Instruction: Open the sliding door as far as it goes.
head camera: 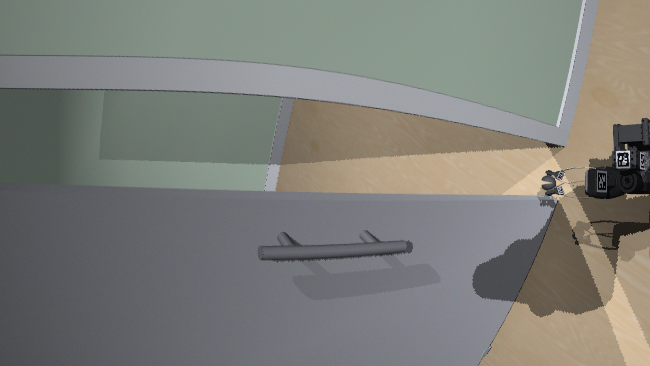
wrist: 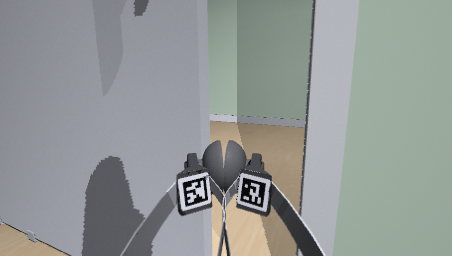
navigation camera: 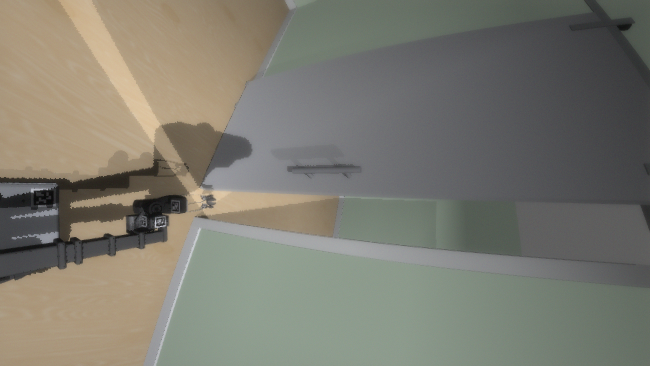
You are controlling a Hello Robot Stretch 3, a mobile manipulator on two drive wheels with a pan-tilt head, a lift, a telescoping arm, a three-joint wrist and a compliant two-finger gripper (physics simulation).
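Places are measured from the robot's base along level axes (x back, y left, z down), in centimetres.
Pixels of known places: gripper, fingertip midpoint: (head camera: 542, 182) (wrist: 224, 158) (navigation camera: 215, 201).
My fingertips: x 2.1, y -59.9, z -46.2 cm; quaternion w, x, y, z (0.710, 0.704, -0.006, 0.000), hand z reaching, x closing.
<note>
Ahead of a thing's pixels: the offset from my fingertips to its middle. "spot": to the spot under its first point. Level surfaces: height alone.
The grey sliding door (head camera: 150, 275) (navigation camera: 450, 115) (wrist: 155, 95) stands partly open, with a gap between its edge and the light grey door frame (head camera: 200, 72) (navigation camera: 350, 244) (wrist: 330, 125). Its grey bar handle @(spot: dx -13.4, dy -18.7, dz -42.6 cm) (head camera: 335, 250) (navigation camera: 324, 169) is upright on the door's face and does not show in the wrist view. My gripper (head camera: 549, 182) (navigation camera: 208, 201) (wrist: 224, 158) is shut with nothing between its fingertips. It is low, well below the handle, just to the frame side of the door's edge and in line with the gap. Whether it touches the door cannot be told.
Green walls (head camera: 350, 30) (navigation camera: 375, 310) (wrist: 405, 125) flank the doorway. Wooden floor @(dz +46.2 cm) (head camera: 610, 75) (navigation camera: 65, 325) (wrist: 225, 132) runs through the gap into the room beyond. A dark overhead rail (navigation camera: 636, 57) shows at the door's top. A small floor bracket @(spot: dx -65.1, dy -48.2, dz +43.9 cm) (wrist: 31, 235) is at the door's bottom.
</note>
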